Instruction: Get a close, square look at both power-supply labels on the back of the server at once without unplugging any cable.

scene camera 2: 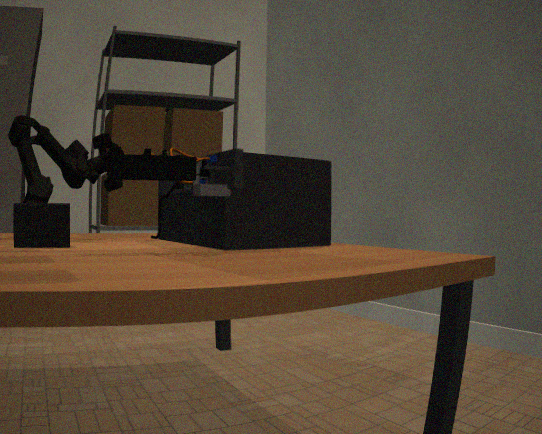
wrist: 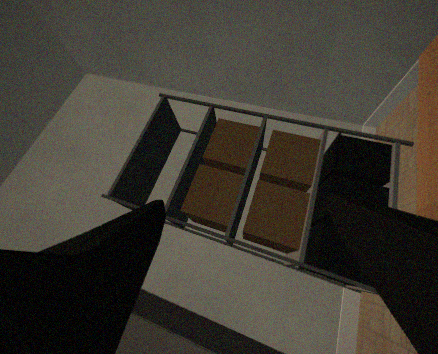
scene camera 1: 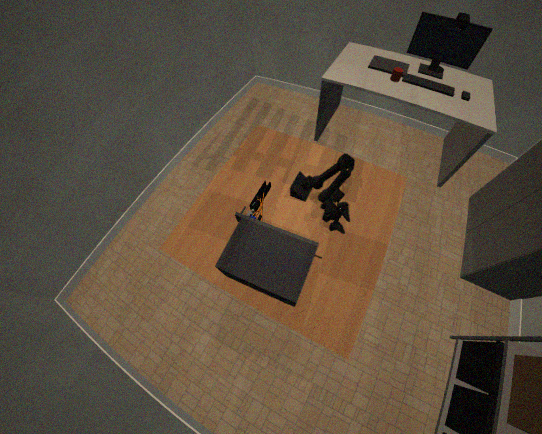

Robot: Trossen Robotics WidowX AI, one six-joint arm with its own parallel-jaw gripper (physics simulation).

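Places are measured from the arm's base along level axes (x ahead, y left, z up), in millimetres.
Where they show: gripper, between the fingertips: [wrist: 244,204] [scene camera 1: 346,227]; arm's base, origin of its link: [scene camera 2: 33,224] [scene camera 1: 304,184].
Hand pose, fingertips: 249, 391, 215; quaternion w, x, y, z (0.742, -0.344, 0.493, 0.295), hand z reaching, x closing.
Each offset is from my fingertips to the top centre of the thing, as dx, dy, dz. "spot": to the spot under its first point.
The server [scene camera 1: 270,262] [scene camera 2: 280,202] is a dark box on the wooden table [scene camera 1: 200,230] [scene camera 2: 260,300]. A long black bar @(+65, -520, -42) [scene camera 1: 260,196] [scene camera 2: 155,167] sticks out from its cabled back, with orange cables @(spot: +122, -468, -101) [scene camera 1: 261,209] [scene camera 2: 181,153] and blue connectors @(+216, -461, -49) [scene camera 1: 252,217] [scene camera 2: 214,159] by it. My gripper [scene camera 1: 345,225] [scene camera 2: 116,164] [wrist: 244,204] is open and empty. It is raised above the table, off the back side of the server and apart from the black bar in scene camera 1. The power-supply labels do not show clearly in any view; server and cables do not show in the wrist view.
A metal shelf rack [scene camera 1: 480,338] [scene camera 2: 236,100] [wrist: 296,121] holds brown boxes [scene camera 2: 132,200] [wrist: 215,190]. A tall grey cabinet [scene camera 1: 500,225] [scene camera 2: 15,65] stands beyond the table. A white desk [scene camera 1: 365,80] carries a monitor [scene camera 1: 447,40], a keyboard [scene camera 1: 427,85] and a red cup [scene camera 1: 397,74].
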